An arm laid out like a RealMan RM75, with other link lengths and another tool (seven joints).
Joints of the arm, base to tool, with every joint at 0 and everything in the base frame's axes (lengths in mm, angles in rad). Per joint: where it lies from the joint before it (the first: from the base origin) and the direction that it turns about. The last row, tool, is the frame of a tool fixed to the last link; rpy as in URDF.
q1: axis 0 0 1 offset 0.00 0.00 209.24
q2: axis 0 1 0 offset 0.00 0.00 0.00
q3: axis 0 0 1 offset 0.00 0.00 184.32
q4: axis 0 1 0 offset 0.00 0.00 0.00
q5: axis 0 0 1 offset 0.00 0.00 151.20
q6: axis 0 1 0 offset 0.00 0.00 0.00
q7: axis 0 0 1 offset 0.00 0.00 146.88
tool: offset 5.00 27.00 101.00 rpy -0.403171 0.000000 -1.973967
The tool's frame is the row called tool.
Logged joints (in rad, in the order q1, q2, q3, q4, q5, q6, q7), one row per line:
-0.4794, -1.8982, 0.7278, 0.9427, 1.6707, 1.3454, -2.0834
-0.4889, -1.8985, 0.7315, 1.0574, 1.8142, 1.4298, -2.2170
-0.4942, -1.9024, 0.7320, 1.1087, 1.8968, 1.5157, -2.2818
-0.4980, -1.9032, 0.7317, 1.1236, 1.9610, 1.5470, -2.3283
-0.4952, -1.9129, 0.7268, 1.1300, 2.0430, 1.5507, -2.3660
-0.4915, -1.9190, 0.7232, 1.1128, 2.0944, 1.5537, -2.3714
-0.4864, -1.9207, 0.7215, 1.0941, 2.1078, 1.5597, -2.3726
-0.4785, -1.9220, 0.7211, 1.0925, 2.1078, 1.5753, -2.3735
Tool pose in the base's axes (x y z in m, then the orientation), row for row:
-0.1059, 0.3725, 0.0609, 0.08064, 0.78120, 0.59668, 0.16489
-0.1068, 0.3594, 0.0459, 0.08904, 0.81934, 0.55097, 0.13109
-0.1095, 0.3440, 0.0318, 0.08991, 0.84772, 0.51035, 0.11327
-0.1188, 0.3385, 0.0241, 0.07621, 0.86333, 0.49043, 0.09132
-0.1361, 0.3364, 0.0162, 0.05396, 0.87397, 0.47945, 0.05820
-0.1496, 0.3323, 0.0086, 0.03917, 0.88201, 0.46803, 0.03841
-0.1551, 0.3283, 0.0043, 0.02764, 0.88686, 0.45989, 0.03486
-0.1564, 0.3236, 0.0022, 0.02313, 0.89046, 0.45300, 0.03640
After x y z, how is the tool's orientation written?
As a quaternion, x y z w.
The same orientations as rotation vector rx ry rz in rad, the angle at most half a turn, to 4 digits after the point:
0.2298, 2.2259, 1.7001
0.2585, 2.3791, 1.5999
0.2637, 2.4867, 1.4971
0.2264, 2.5650, 1.4571
0.1635, 2.6484, 1.4529
0.1201, 2.7051, 1.4355
0.0850, 2.7260, 1.4136
0.0710, 2.7345, 1.3911

